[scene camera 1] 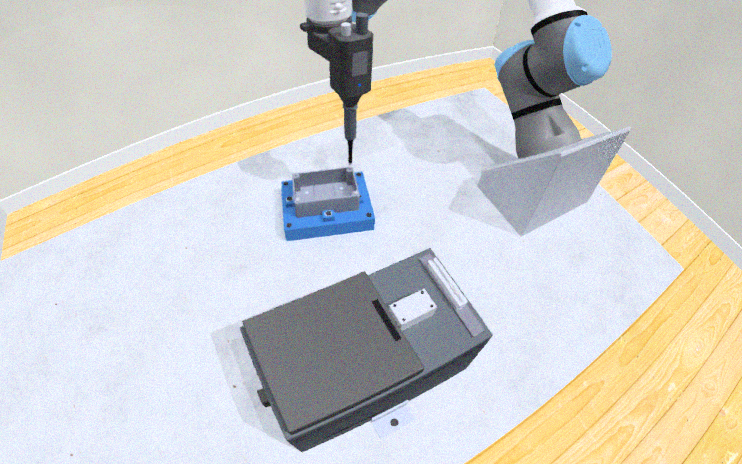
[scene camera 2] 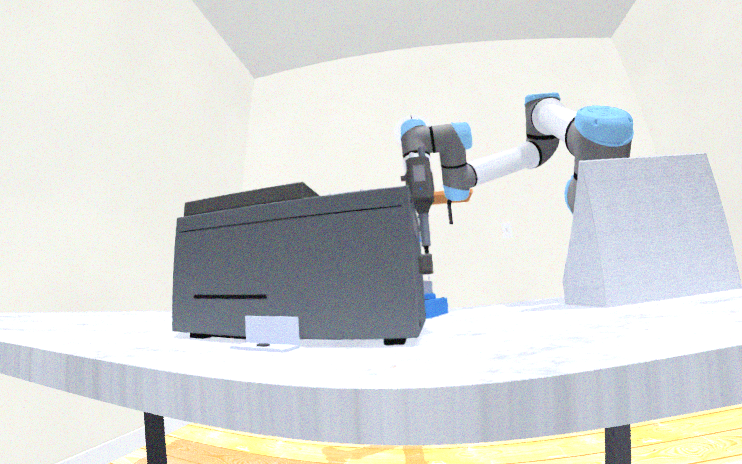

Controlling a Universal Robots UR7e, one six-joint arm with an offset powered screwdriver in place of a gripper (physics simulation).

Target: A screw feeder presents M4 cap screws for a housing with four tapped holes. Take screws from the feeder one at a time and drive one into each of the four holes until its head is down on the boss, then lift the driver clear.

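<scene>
The grey open-topped housing (scene camera 1: 327, 206) (scene camera 2: 428, 286) sits in the blue fixture (scene camera 1: 328, 228) (scene camera 2: 437, 307). The screwdriver (scene camera 1: 350, 161) is upright, its bit tip at the housing's back right corner boss in scene camera 1. A tiny light spot shows at the tip; whether it is a screw, and whether the tip touches the boss, is too small to tell. In scene camera 2 the screwdriver (scene camera 2: 426, 248) is partly in view, its tip hidden behind a dark knob on the feeder. Screws in the other corners cannot be made out. The dark grey screw feeder (scene camera 1: 333, 350) (scene camera 2: 295, 268) stands in front.
A white block (scene camera 1: 413, 307) with dark holes and a pale rail (scene camera 1: 447, 281) are on the feeder's top. A grey angled panel (scene camera 1: 552, 180) (scene camera 2: 656, 229) stands at the right before the arm's base. A small pale bracket (scene camera 1: 392, 421) (scene camera 2: 271, 329) is at the feeder's front.
</scene>
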